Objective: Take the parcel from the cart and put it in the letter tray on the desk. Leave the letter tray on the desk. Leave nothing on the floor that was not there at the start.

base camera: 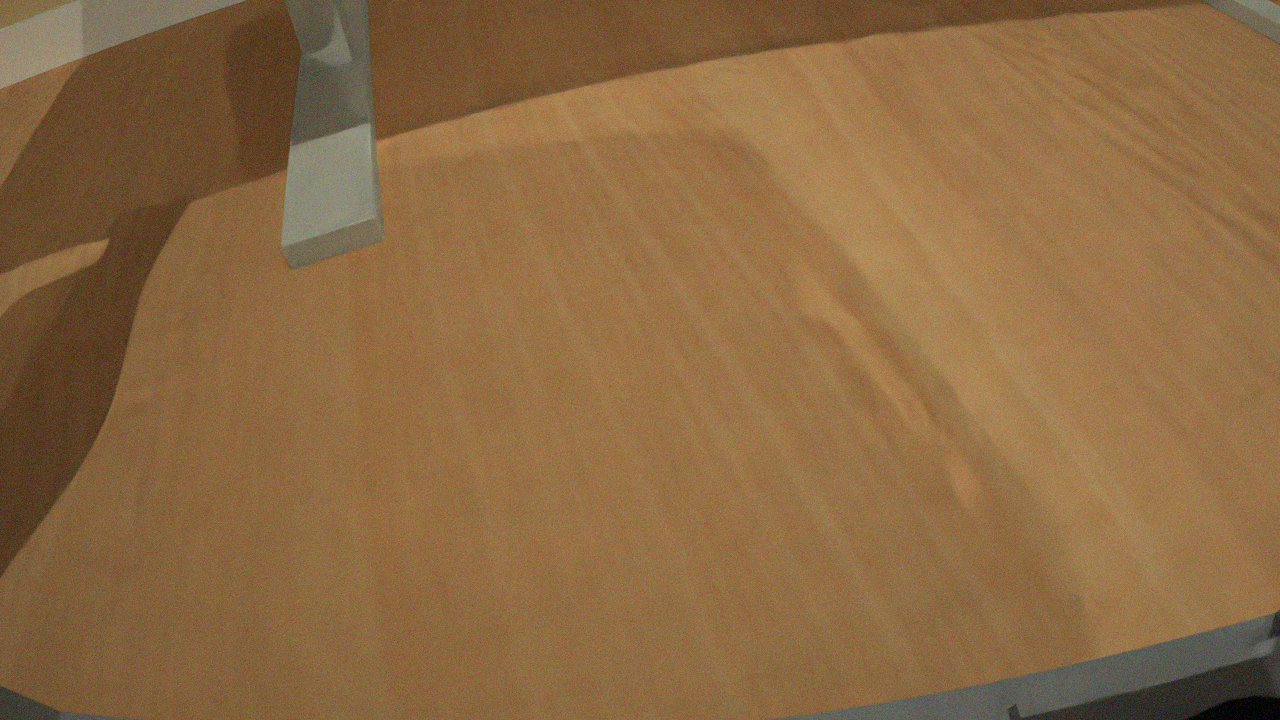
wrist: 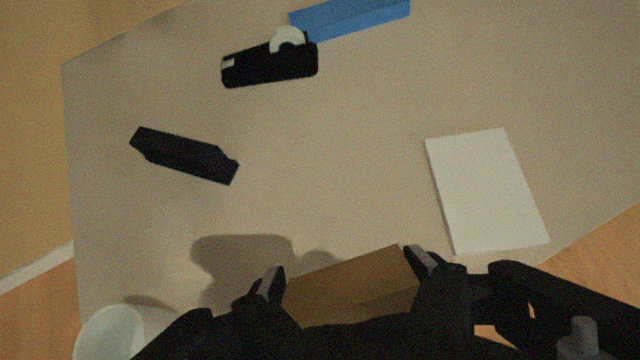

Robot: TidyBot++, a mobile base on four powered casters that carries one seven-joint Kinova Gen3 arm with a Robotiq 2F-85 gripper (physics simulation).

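Places are measured from the arm's base along level axes (x right, y ahead, z up), in centimetres.
Pixels of known places: gripper, fingertip midpoint: (wrist: 345, 274).
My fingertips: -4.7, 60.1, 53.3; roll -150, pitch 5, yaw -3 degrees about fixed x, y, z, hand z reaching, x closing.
Ahead of a thing's pixels: the offset from my fingertips to its top centre, as dx, dy, dz. "*": to the spot under its first point. Level surfaces: height alone.
My gripper (wrist: 345, 274) is shut on the brown parcel @(* +0.4, -1.4, +3.6) (wrist: 355, 292) at the bottom of the wrist view. The parcel is held above the pale desk top @(dz -21.0) (wrist: 340, 165), and a shadow falls on the desk to its left. A blue piece @(+9.4, +45.8, -18.0) (wrist: 355, 19) with a straight edge is cut off by the top of the wrist view; I cannot tell whether it is part of the letter tray. The cart cannot be made out in either view.
On the desk are a black tape dispenser @(-5.7, +39.8, -14.0) (wrist: 267, 65), a black stapler-like object @(-20.0, +24.7, -15.6) (wrist: 185, 155), a white pad @(+17.2, +9.9, -20.0) (wrist: 487, 192) and, at lower left, a white cup @(* -27.4, +2.1, -15.8) (wrist: 107, 335). In the base view a grey leg (base camera: 331, 188) stands over the wooden floor @(dz -93.0) (base camera: 537, 402).
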